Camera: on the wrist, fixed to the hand. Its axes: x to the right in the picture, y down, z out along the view.
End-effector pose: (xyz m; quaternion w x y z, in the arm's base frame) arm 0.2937 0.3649 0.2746 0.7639 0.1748 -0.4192 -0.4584
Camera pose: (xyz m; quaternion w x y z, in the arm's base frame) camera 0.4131 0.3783 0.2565 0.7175 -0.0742 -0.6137 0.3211
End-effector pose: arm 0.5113 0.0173 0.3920 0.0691 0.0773 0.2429 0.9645
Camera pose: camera 0.4793 -0.0828 0.3312 0.6253 -0.3798 -0.3170 -0.6035
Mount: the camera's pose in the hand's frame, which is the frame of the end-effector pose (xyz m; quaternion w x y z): 0.0072 0.0613 -0.1046 0.6452 0.2338 -0.1459 0.7126
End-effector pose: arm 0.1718 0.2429 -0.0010 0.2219 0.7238 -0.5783 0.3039
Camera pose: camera 0.0941 0.2940 0.0771 0.3270 -0.1511 0.8502 -0.3838
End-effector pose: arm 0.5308 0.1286 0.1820 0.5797 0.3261 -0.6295 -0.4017
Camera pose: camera 0.6371 0.1374 0.2401 0.4922 -0.1613 -0.8170 0.2535
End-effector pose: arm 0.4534 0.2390 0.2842 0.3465 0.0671 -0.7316 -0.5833
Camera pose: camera 0.5280 0.1700 0.3508 0.5168 -0.4821 -0.7067 0.0318
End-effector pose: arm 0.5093 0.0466 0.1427 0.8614 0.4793 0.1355 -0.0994
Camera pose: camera 0.5201 0.1674 0.1366 0.5343 0.5927 -0.4030 0.4481
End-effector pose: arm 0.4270 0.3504 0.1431 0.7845 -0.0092 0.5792 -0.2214
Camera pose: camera 0.3538 0.4284 0.0856 0.7506 0.5579 0.2140 0.2821
